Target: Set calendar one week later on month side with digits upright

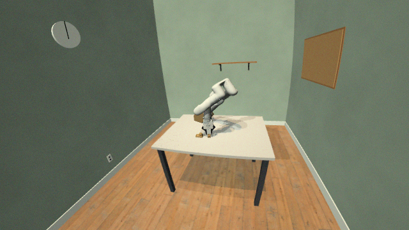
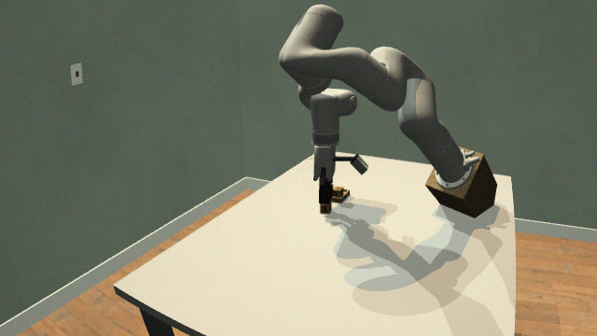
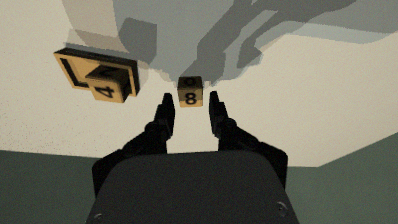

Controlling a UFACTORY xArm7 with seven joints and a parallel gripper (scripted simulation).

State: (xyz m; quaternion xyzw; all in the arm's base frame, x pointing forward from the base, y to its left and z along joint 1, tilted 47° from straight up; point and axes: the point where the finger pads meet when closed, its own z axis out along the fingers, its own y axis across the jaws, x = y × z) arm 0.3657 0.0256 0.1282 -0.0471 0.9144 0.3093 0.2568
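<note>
Right now my hand is 40 mm above the digit cube. The rest, counted from my hand: wooden calendar tray (110 mm to the right, 50 mm below).
</note>
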